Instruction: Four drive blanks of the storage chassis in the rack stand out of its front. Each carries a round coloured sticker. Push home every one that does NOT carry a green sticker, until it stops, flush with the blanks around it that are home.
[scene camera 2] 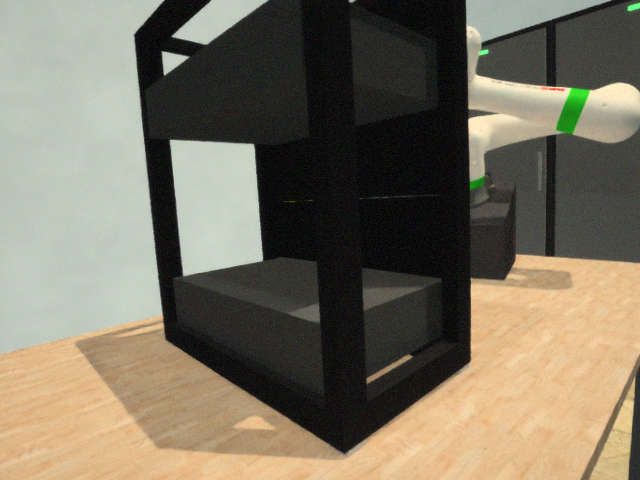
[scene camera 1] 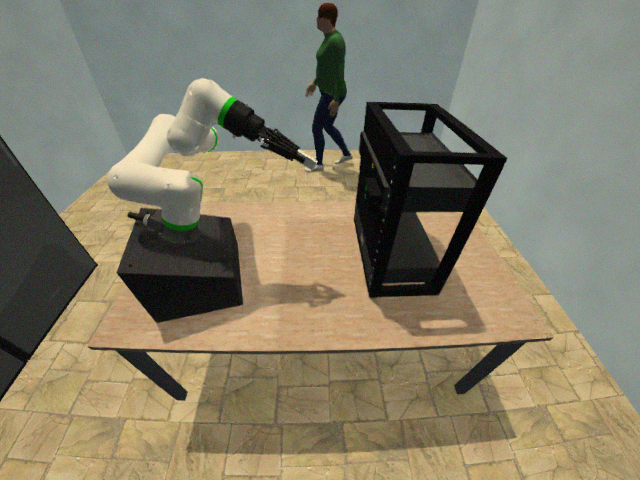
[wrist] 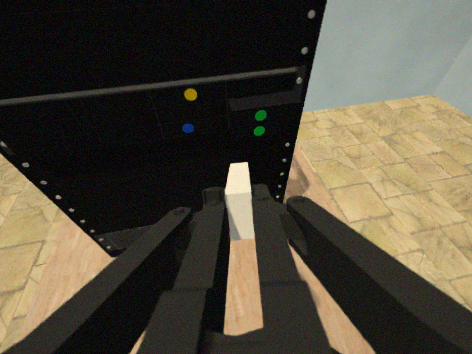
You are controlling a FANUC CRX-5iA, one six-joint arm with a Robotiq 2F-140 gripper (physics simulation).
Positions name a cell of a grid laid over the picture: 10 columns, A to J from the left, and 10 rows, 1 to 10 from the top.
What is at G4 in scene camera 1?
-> A black rack.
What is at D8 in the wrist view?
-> My gripper.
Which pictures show my gripper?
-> Scene camera 1 and the wrist view only.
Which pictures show the black rack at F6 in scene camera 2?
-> Scene camera 2, scene camera 1 and the wrist view: all of them.
